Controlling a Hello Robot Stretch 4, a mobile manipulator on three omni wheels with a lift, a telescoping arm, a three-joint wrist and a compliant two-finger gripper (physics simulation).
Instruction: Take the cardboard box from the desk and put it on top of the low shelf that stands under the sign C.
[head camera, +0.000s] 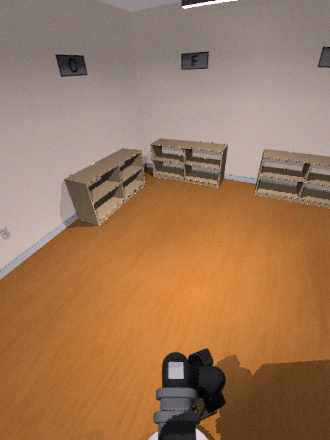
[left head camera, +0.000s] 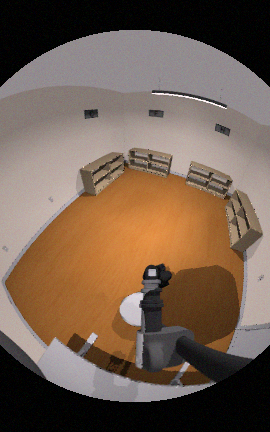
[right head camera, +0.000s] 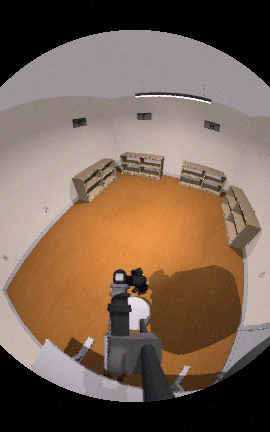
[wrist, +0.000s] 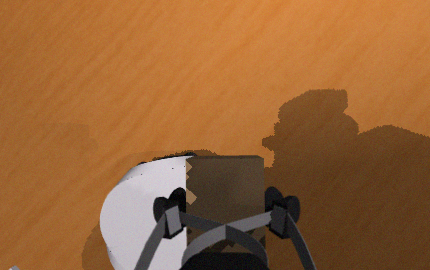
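Seen in the pictures: gripper, fingertip midpoint: (head camera: 202, 402) (wrist: 225, 203); robot's base at its link origin: (left head camera: 137, 308) (right head camera: 132, 312).
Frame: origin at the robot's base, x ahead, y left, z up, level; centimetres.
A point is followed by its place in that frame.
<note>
The cardboard box (wrist: 225, 182) @[x 24.9, y -7.8, z 68.9 cm] is brown, mostly in shade, and sits between the two fingertips in the wrist view. My gripper (wrist: 225, 203) @[x 22.3, y -8.7, z 63.9 cm] is shut on it, one pad at each side, and holds it above the floor, beside and partly over the white round base. The low shelf (head camera: 82, 202) @[x 212.8, y 112.3, z 29.7 cm] (left head camera: 88, 182) @[x 211.9, y 110.3, z 27.9 cm] (right head camera: 81, 190) @[x 211.9, y 110.2, z 27.2 cm] under sign C (head camera: 73, 65) @[x 279.1, y 108.5, z 172.2 cm] (left head camera: 91, 114) @[x 279.3, y 108.5, z 169.1 cm] (right head camera: 79, 122) @[x 278.3, y 108.9, z 170.9 cm] stands against the left wall, well away from the gripper; its top board is bare. Part of the desk (left head camera: 60, 357) @[x -50.6, y 54.9, z 69.1 cm] (right head camera: 54, 361) shows at the lower left of the side head views.
Another low shelf (head camera: 190, 145) @[x 331.7, y -30.1, z 58.1 cm] stands under sign F (head camera: 194, 60) @[x 359.9, y -36.2, z 172.9 cm], near the corner. A third (head camera: 290, 154) @[x 280.7, y -167.3, z 58.2 cm] stands right of it, and a fourth (left head camera: 248, 239) @[x 71.4, y -188.7, z 33.7 cm] (right head camera: 246, 234) @[x 72.3, y -186.5, z 36.6 cm] by the right wall. My white base (left head camera: 131, 310) @[x -1.5, y 7.3, z 18.7 cm] (wrist: 140, 215) @[x 1.4, y 9.2, z 18.7 cm] is below the arm.
</note>
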